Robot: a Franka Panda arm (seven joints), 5 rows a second.
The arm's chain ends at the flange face. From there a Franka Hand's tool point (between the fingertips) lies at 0.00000 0.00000 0.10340 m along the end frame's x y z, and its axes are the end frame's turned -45 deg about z.
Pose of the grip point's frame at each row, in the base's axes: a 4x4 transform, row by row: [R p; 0 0 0 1], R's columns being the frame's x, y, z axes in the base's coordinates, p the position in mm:
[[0.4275, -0.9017, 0.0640, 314.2], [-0.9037, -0.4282, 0.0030, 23.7], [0.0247, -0.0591, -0.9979, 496.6], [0, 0, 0, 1]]
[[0.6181, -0.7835, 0.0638, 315.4], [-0.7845, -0.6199, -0.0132, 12.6], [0.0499, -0.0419, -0.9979, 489.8], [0, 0, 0, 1]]
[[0.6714, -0.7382, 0.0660, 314.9], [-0.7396, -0.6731, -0.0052, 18.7], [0.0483, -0.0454, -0.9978, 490.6], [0, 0, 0, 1]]
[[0.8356, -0.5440, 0.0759, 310.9], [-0.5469, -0.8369, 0.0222, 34.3], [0.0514, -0.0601, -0.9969, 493.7], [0, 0, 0, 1]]
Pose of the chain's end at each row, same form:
[[-0.3353, -0.9399, 0.0640, 307.6], [-0.9418, 0.3362, 0.0030, 23.4], [-0.0243, -0.0593, -0.9979, 599.8], [0, 0, 0, 1]]
[[-0.1170, -0.9911, 0.0638, 308.8], [-0.9931, 0.1164, -0.0132, 14.0], [0.0057, -0.0649, -0.9979, 593.0], [0, 0, 0, 1]]
[[-0.0472, -0.9967, 0.0660, 308.1], [-0.9989, 0.0470, -0.0052, 19.2], [0.0021, -0.0663, -0.9978, 593.8], [0, 0, 0, 1]]
[[0.2062, -0.9755, 0.0759, 303.1], [-0.9785, -0.2051, 0.0222, 32.0], [-0.0062, -0.0788, -0.9969, 596.8], [0, 0, 0, 1]]

